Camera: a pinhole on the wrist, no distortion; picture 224 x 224 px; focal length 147.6 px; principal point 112.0 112.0 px. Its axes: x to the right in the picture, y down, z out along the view. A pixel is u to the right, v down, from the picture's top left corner.
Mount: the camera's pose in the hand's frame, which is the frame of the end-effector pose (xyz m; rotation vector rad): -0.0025 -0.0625 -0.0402 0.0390 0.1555 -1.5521
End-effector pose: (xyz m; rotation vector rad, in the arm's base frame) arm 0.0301 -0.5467 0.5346 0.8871 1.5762 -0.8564
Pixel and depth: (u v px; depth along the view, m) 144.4 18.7 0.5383
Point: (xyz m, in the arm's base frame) 0.0729 -1.1379 0.7697
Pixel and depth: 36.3 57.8 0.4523
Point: 0.3454 -0.9058 0.5904
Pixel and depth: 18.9 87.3 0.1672
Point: 0.1140 -0.6626 0.5296
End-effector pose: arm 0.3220 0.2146 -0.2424 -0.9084 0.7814 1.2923
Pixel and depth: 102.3 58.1 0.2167
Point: 0.3871 0.3444 -0.0937
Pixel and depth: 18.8 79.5 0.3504
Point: 0.1986 0.4980 -0.0538
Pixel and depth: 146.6 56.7 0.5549
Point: 0.5555 0.5820 0.1650
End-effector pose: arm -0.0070 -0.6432 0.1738 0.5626 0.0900 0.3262
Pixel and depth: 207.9 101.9 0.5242
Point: 0.2030 -1.2356 0.2938
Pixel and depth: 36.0 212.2 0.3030
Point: 0.2332 -0.6572 0.4293
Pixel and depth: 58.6 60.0 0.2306
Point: -0.0325 -0.7769 0.3405
